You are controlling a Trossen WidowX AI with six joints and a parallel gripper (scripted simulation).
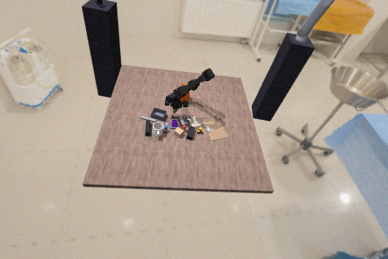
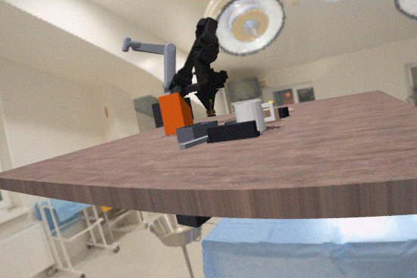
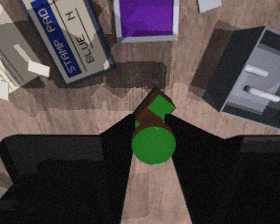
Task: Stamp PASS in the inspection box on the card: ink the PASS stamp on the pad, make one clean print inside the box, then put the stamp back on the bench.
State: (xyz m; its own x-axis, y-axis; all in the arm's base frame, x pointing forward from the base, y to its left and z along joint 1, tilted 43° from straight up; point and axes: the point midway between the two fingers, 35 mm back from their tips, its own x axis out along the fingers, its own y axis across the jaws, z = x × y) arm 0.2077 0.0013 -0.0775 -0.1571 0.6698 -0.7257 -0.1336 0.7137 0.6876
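Now: the purple ink pad 10 cm ahead of my gripper tip, 7 cm below it and 2 cm to the left of it. Also, from my gripper tip: grey washer: 11 cm ahead, 8 cm below, 5 cm to the right; then dark tray: 13 cm to the right, 6 cm below, 3 cm ahead; then green PASS stamp: right at my gripper tip.
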